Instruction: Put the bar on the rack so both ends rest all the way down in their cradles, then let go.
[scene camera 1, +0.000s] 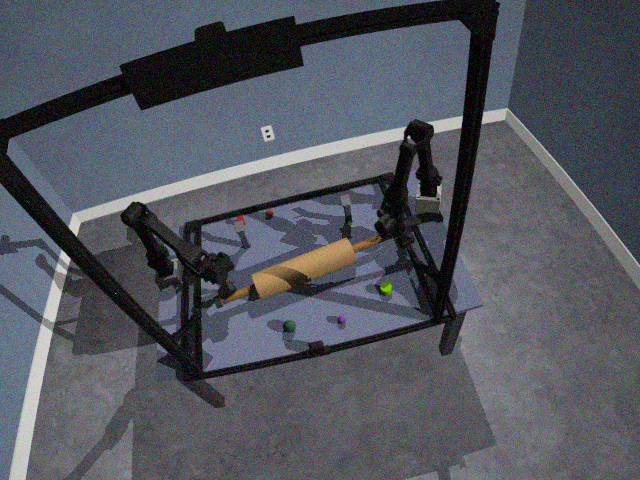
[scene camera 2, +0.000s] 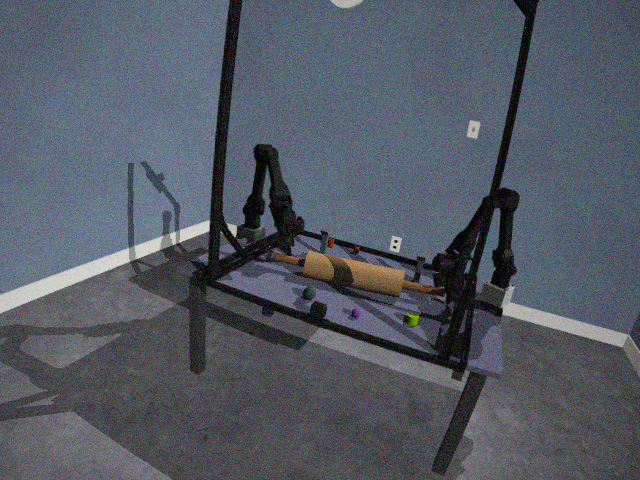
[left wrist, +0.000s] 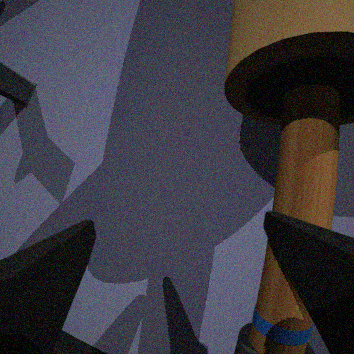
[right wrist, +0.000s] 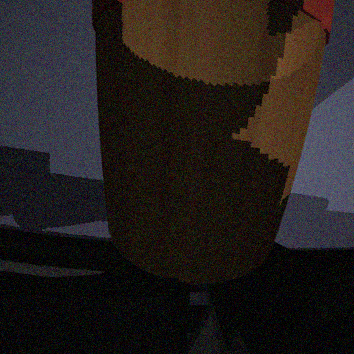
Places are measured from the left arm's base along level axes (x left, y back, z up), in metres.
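Where they show: left gripper, fingertip midpoint: (scene camera 1: 231, 280) (scene camera 2: 292, 251) (left wrist: 180, 224); right gripper, fingertip midpoint: (scene camera 1: 394, 237) (scene camera 2: 447, 303); left arm's base at its link origin: (scene camera 1: 166, 269) (scene camera 2: 251, 226); right arm's base at its link origin: (scene camera 1: 428, 191) (scene camera 2: 499, 284).
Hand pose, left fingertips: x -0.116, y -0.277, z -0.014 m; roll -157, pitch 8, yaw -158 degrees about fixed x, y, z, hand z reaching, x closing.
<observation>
Each offset is from my left fingertips to the centre of the thing. "pt": to the spot under its first point. Level surfaces: height alone.
The bar {pt dx -0.044, dy -0.305, dz +0.029 m} (scene camera 1: 309, 267) (scene camera 2: 356, 275), a wooden rolling pin with thin handles, lies on the purple table top {dz -0.063 m} (scene camera 1: 237, 343) in front of the rack's two dark posts {dx +0.209, dy -0.059, dz -0.014 m} (scene camera 1: 243, 236) {dx +0.214, dy -0.502, dz -0.014 m} (scene camera 1: 347, 216) (scene camera 2: 324, 240) (scene camera 2: 420, 267). My left gripper (scene camera 1: 228, 292) (scene camera 2: 287, 250) (left wrist: 180, 224) is open at the bar's blue-banded handle {pt dx -0.050, dy -0.047, dz +0.003 m} (left wrist: 305, 168), which runs along one finger. My right gripper (scene camera 1: 385, 233) (scene camera 2: 444, 286) is shut at the tip of the red-banded handle {pt dx +0.044, dy -0.619, dz +0.004 m} (right wrist: 197, 158). The handle's end sits just ahead of the fingers, and I see nothing between them.
A dark green ball {dx -0.223, dy -0.190, dz -0.041 m} (scene camera 1: 289, 326) (scene camera 2: 309, 292), a small purple ball {dx -0.240, dy -0.375, dz -0.049 m} (scene camera 1: 341, 319) (scene camera 2: 355, 312) and a lime cup {dx -0.161, dy -0.557, dz -0.049 m} (scene camera 1: 386, 288) (scene camera 2: 412, 319) lie near the table's front. A small orange piece {dx +0.351, dy -0.175, dz -0.047 m} (scene camera 1: 270, 213) lies at the back. A black frame (scene camera 1: 475, 143) surrounds the table.
</observation>
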